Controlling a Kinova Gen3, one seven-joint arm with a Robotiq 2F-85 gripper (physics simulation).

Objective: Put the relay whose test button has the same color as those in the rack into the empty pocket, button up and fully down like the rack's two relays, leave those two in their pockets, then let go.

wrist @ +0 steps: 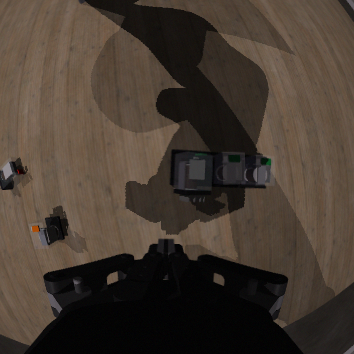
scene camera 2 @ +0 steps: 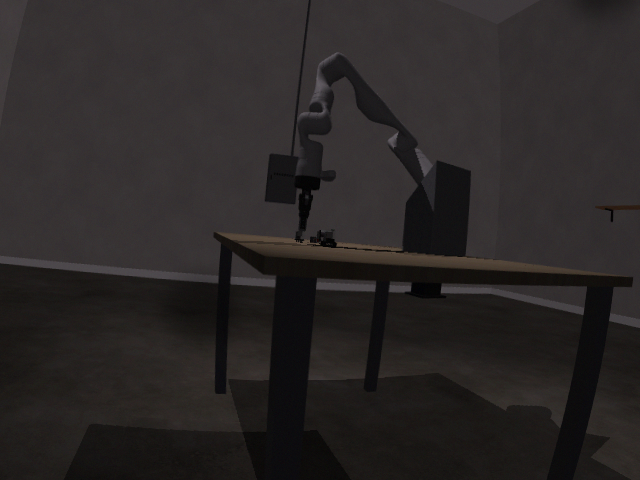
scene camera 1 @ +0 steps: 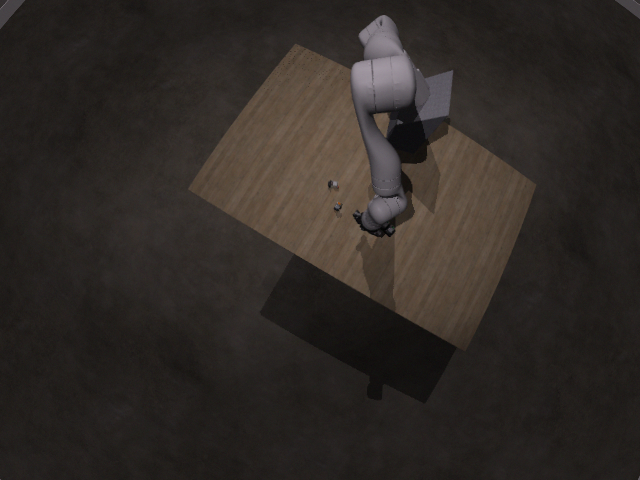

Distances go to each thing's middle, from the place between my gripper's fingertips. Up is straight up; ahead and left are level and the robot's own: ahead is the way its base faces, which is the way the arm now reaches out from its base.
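My gripper: 1 cm above the orange-button relay (wrist: 46,232), 4 cm past it, 12 cm to the left of it.
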